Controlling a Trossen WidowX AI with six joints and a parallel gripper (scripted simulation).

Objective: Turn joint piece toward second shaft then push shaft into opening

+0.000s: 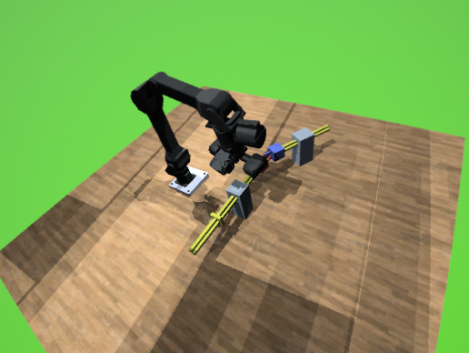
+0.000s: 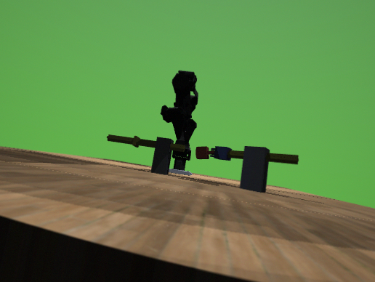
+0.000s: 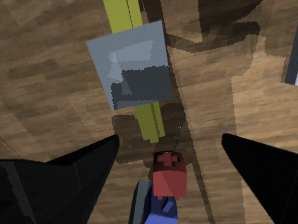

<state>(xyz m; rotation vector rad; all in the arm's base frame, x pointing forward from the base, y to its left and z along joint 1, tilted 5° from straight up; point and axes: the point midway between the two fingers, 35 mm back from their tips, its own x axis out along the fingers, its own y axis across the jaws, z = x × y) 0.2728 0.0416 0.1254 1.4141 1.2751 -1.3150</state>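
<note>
Right now my gripper tip is 80 mm to the right of the red joint piece, 30 mm above it and 10 mm short of it.
</note>
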